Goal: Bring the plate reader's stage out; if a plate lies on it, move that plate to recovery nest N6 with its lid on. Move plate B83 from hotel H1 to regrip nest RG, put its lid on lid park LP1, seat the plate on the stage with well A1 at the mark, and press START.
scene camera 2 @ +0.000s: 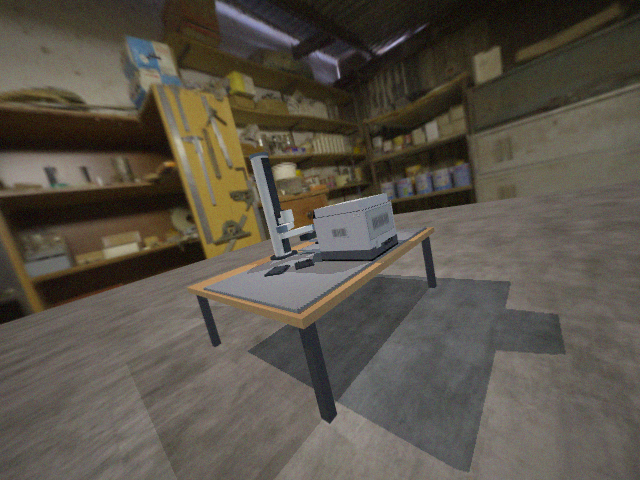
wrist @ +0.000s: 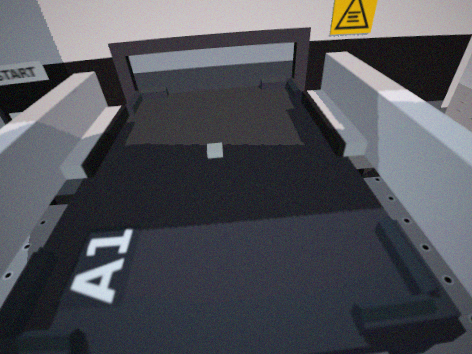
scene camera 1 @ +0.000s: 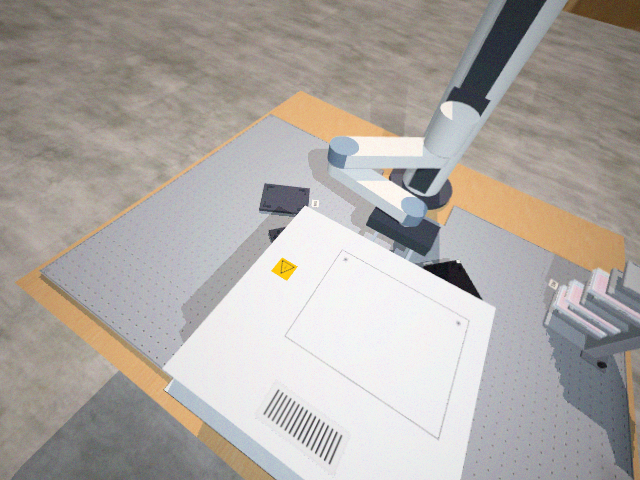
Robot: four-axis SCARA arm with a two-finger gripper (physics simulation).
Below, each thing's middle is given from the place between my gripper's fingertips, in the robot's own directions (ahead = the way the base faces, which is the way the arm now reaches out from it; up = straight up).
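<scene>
The reader stage (wrist: 278,239) is 20 mm below my hand and 10 mm behind it. There's a vent grille (scene camera 1: 318,437) too, and that grille is 230 mm above my hand, 380 mm ahead of it and 10 mm to the left of it.
</scene>
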